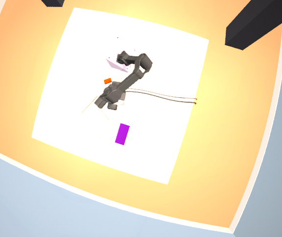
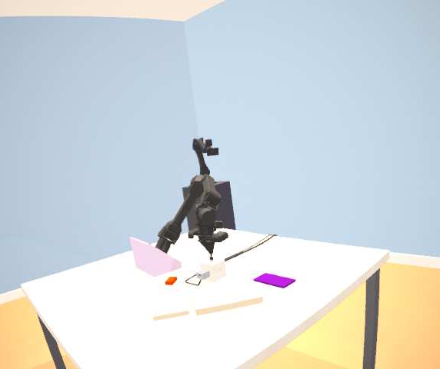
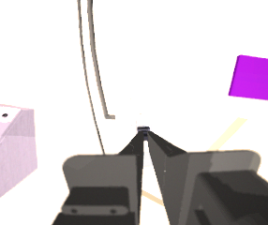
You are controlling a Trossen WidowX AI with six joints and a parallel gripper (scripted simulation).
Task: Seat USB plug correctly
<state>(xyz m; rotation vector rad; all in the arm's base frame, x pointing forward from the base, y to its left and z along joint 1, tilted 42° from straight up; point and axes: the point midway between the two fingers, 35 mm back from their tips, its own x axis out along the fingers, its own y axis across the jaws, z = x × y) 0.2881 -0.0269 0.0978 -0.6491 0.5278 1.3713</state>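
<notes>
Right now the dark USB plug is 20 mm below my gripper tip. The rest, counted from my gripper tip: orange block (130 mm behind, 140 mm to the right, 100 mm below); purple card (270 mm ahead, 70 mm to the left, 110 mm below).
</notes>
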